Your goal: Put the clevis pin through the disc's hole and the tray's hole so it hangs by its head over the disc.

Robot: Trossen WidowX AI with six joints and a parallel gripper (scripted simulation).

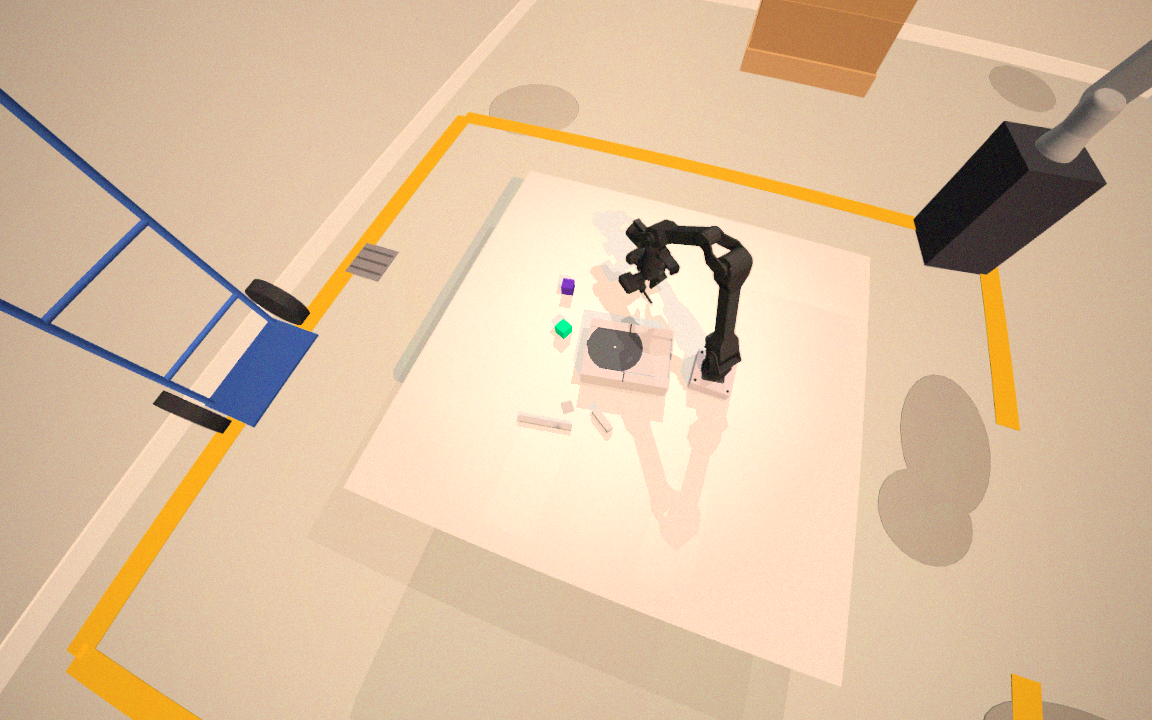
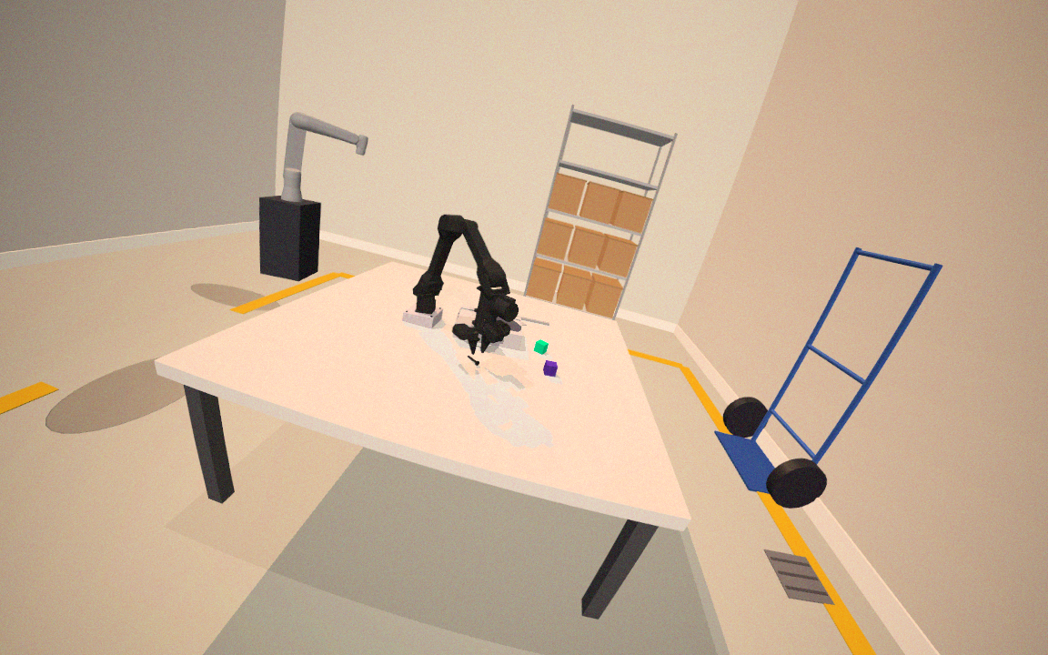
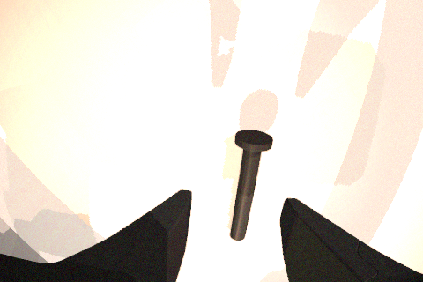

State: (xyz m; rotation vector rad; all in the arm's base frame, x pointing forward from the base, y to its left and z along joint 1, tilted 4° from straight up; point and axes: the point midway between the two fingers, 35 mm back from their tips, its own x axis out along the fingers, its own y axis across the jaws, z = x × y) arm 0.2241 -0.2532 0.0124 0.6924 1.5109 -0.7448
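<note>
Now: the clevis pin 30 mm below my gripper tip and 10 mm behind it. The rest, counted from my gripper tip: pale rimmed tray: 240 mm to the left, 30 mm ahead, 10 mm above; aluminium disc: 230 mm to the left, 70 mm ahead, 20 mm above; purple cube: 250 mm ahead, 20 mm to the left, 10 mm below.
</note>
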